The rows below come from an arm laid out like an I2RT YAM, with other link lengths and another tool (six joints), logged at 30 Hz.
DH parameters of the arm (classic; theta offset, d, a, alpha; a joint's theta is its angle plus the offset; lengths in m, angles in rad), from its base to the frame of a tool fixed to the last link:
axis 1: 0 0.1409 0.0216 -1.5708
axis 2: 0 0 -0.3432 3.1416
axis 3: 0.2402 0 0.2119 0
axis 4: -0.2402 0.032 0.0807 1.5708
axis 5: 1.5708 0.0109 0 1.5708
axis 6: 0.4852 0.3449 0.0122 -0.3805
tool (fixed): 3.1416 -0.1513 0 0
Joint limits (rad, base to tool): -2.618..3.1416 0..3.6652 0..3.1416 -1.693..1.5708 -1.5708..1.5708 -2.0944..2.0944
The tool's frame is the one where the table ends.
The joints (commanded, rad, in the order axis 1, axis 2, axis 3, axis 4, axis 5, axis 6), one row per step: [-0.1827, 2.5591, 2.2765, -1.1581, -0.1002, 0.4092]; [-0.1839, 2.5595, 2.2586, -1.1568, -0.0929, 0.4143]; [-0.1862, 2.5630, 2.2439, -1.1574, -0.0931, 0.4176]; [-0.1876, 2.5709, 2.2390, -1.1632, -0.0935, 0.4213]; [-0.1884, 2.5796, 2.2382, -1.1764, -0.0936, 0.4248]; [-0.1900, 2.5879, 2.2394, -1.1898, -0.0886, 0.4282]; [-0.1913, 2.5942, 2.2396, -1.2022, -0.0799, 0.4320]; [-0.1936, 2.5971, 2.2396, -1.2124, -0.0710, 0.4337]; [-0.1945, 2.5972, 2.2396, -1.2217, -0.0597, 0.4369]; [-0.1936, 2.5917, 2.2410, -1.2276, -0.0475, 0.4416]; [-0.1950, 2.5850, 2.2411, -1.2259, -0.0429, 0.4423]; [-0.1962, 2.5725, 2.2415, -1.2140, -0.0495, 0.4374]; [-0.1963, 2.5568, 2.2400, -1.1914, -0.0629, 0.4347]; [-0.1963, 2.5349, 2.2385, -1.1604, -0.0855, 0.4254]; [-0.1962, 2.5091, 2.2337, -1.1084, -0.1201, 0.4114]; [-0.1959, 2.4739, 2.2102, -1.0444, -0.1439, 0.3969]
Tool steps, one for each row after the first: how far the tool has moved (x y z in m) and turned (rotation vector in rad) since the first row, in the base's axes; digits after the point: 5 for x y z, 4 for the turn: [-0.00567, -0.00132, -0.00465, -0.0033, 0.0184, -0.0071]; [-0.01113, -0.00166, -0.01036, 0.0007, 0.0371, -0.0126]; [-0.01557, -0.00163, -0.01610, 0.0049, 0.0556, -0.0176]; [-0.02093, -0.00113, -0.02138, 0.0094, 0.0782, -0.0218]; [-0.02606, -0.00219, -0.02568, 0.0086, 0.0995, -0.0271]; [-0.03111, -0.00387, -0.02890, 0.0037, 0.1195, -0.0327]; [-0.03522, -0.00627, -0.03025, -0.0025, 0.1341, -0.0372]; [-0.03865, -0.00855, -0.02998, -0.0117, 0.1456, -0.0418]; [-0.03976, -0.01053, -0.02641, -0.0236, 0.1470, -0.0464]; [-0.03886, -0.01246, -0.02272, -0.0294, 0.1394, -0.0490]; [-0.03354, -0.01267, -0.01622, -0.0275, 0.1136, -0.0455]; [-0.02512, -0.01150, -0.00828, -0.0210, 0.0749, -0.0425]; [-0.01305, -0.00888, 0.00350, -0.0091, 0.0197, -0.0314]; [0.00477, -0.00465, 0.01845, 0.0090, -0.0594, -0.0125]; [0.02033, -0.00210, 0.03621, 0.0146, -0.1393, 0.0073]
